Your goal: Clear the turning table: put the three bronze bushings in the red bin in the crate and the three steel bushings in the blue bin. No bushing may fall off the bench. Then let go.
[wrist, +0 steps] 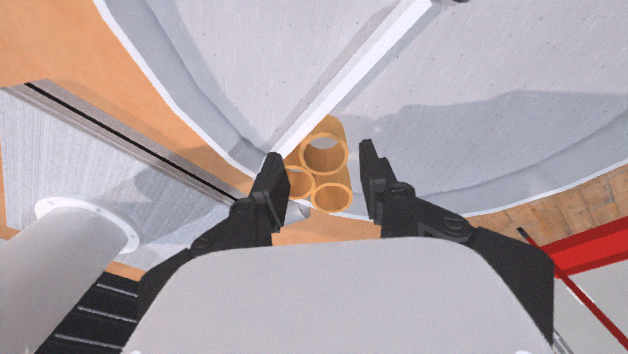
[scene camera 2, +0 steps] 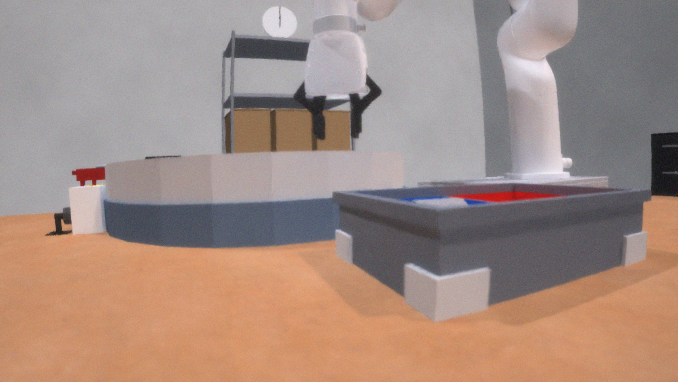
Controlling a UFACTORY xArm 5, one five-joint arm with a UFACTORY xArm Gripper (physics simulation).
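Frame: origin at the arm's base, x ahead, y up, z right, level; millimetres.
Where they show: gripper, fingertip midpoint: (wrist: 321,164) (scene camera 2: 337,138); arm's base, origin of the base link: (wrist: 96,223) (scene camera 2: 536,178).
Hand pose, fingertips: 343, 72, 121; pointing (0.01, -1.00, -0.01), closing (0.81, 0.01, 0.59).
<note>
Each offset is from my fingertips to the top centre of the thing, as dx, dy, dz. "spot": to the spot under its first point.
Three bronze bushings stand together beside the outer end of the divider on the turning table (scene camera 2: 240,177) (wrist: 475,60): an upper one @[-4, -24, +7] (wrist: 336,126), a lower left one @[-43, -24, +9] (wrist: 301,189) and a lower right one @[-31, -24, +45] (wrist: 343,177). My gripper (scene camera 2: 338,136) (wrist: 321,164) is partly open and empty, above the table; in the wrist view the bushings appear between its fingers. A steel bushing @[-132, -77, +74] (wrist: 299,211) shows beyond the table rim, partly hidden by the left finger. In the crate @[+35, -65, -375] (scene camera 2: 540,245), a pale grey steel bushing @[+64, -71, -347] (scene camera 2: 440,202) shows in the blue bin @[spot: +38, -74, -361] (scene camera 2: 476,202), beside the red bin @[spot: -49, -77, -317] (scene camera 2: 510,196).
The white divider @[spot: +51, -53, -23] (wrist: 350,61) rises from the turning table. The crate stands right of the table in the scene view. A red device (scene camera 2: 90,175) sits on a white block @[spot: +369, -86, -85] (scene camera 2: 87,210) at the left. The arm's base plate (wrist: 165,175) lies beside the table.
</note>
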